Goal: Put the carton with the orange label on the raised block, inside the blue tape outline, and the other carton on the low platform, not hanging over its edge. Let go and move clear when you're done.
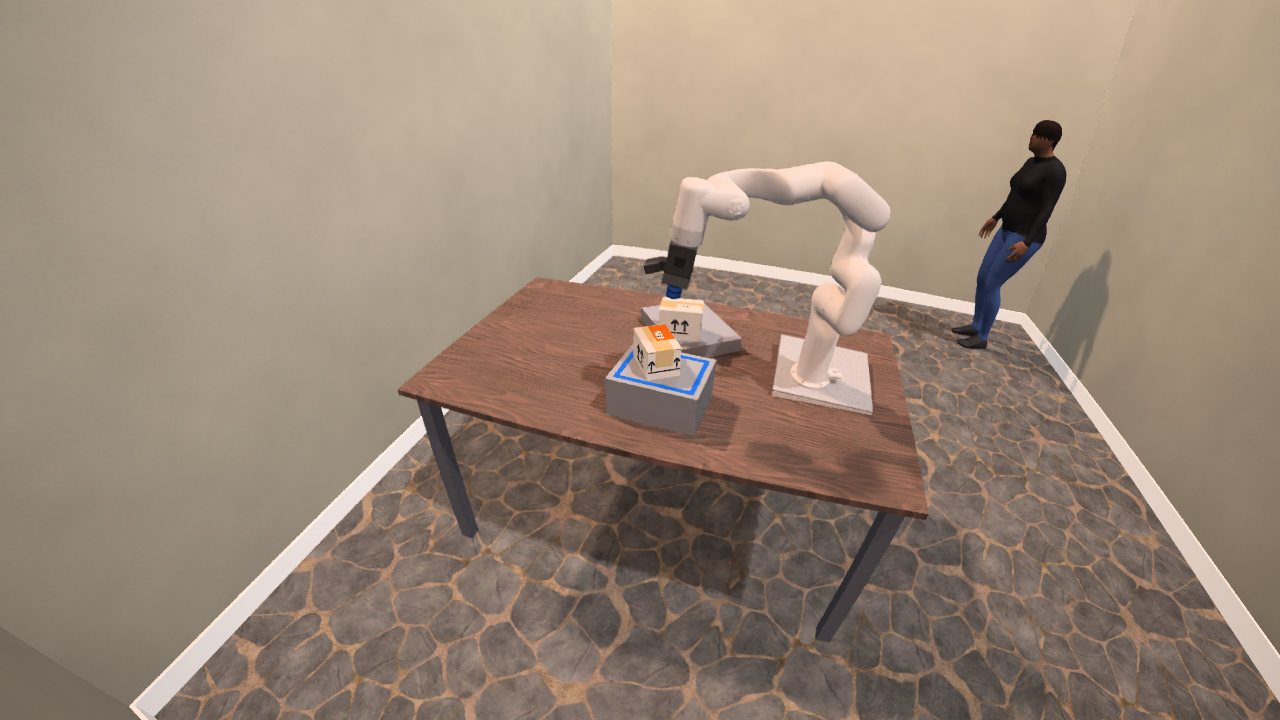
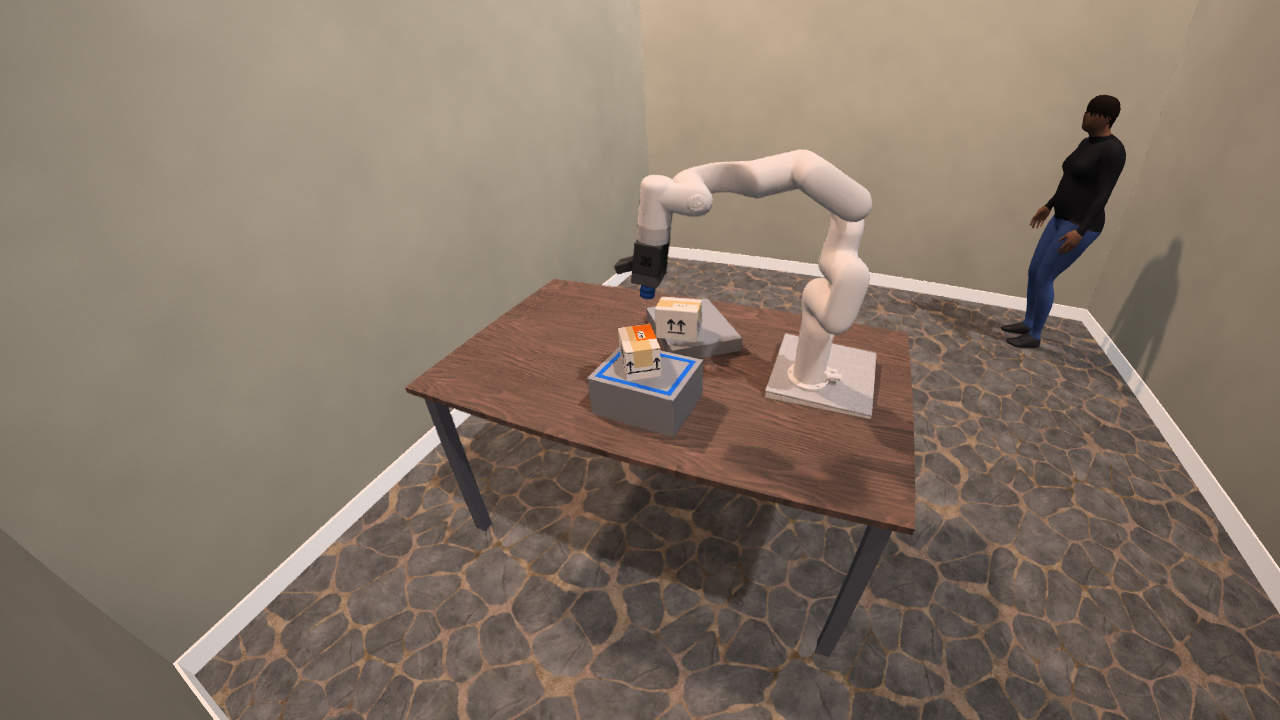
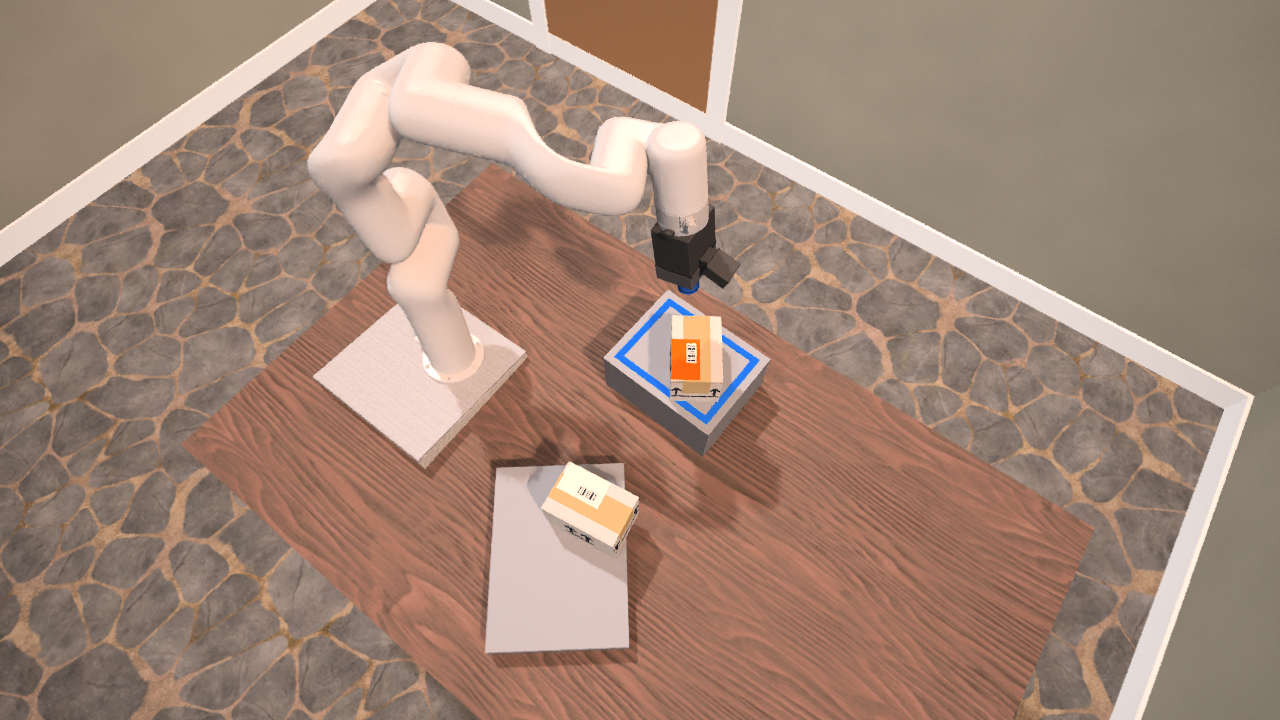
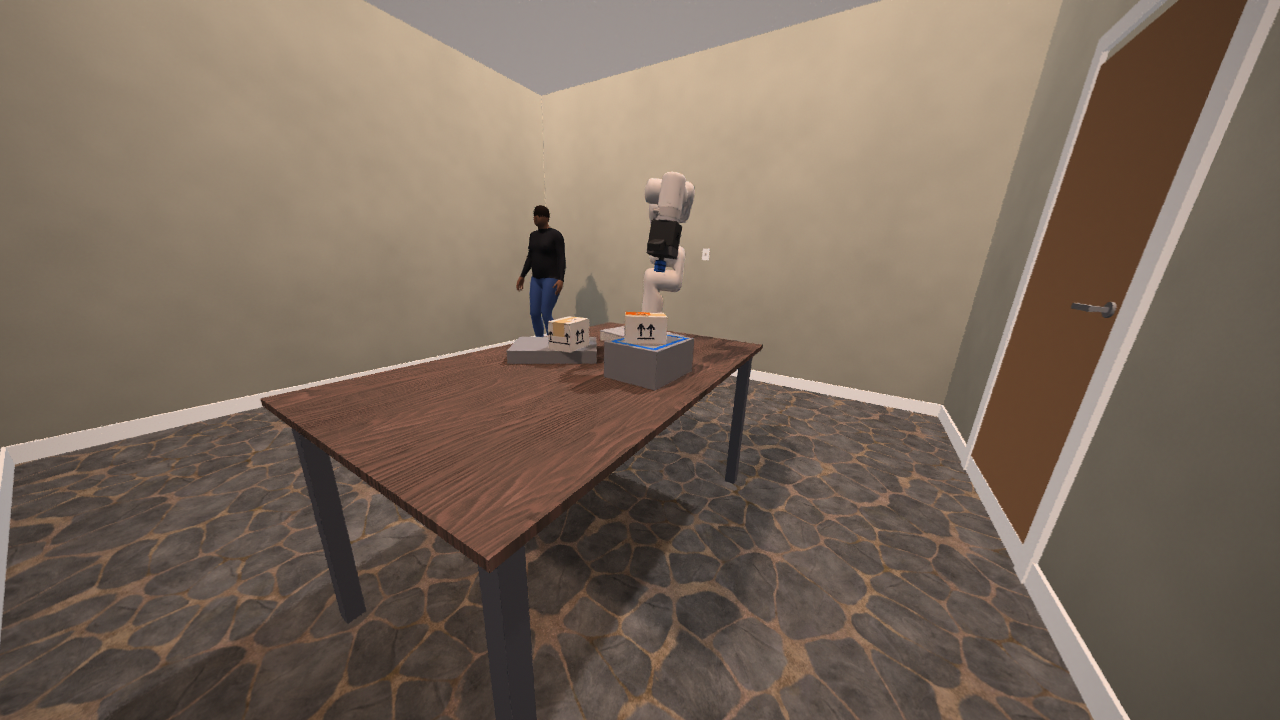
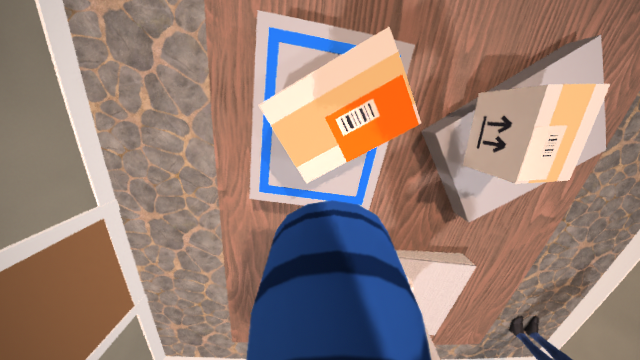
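Observation:
The carton with the orange label (image 1: 657, 352) (image 2: 640, 353) (image 3: 702, 358) (image 4: 645, 330) (image 5: 300, 135) stands upright, turned at an angle, on the raised block (image 1: 653, 412) (image 3: 653, 399) (image 4: 648, 364). It hides part of the blue tape outline (image 3: 644, 328) (image 5: 265, 170); whether every bottom corner is inside is hard to tell. The other carton (image 1: 680, 324) (image 3: 590, 506) (image 4: 569, 334) (image 5: 530, 135) stands upright on the low platform (image 3: 554, 600) (image 4: 528, 351), close to one edge. My suction cup (image 1: 673, 293) (image 2: 647, 292) (image 3: 688, 288) (image 4: 659, 266) holds nothing and hangs above and apart from the orange-labelled carton.
The arm's base plate (image 1: 850, 385) (image 3: 393, 394) stands on the wooden table (image 1: 501, 358) (image 3: 850, 501), beside the block and the platform. A person (image 1: 1035, 197) (image 2: 1092, 179) (image 4: 544, 259) stands on the floor beyond the table.

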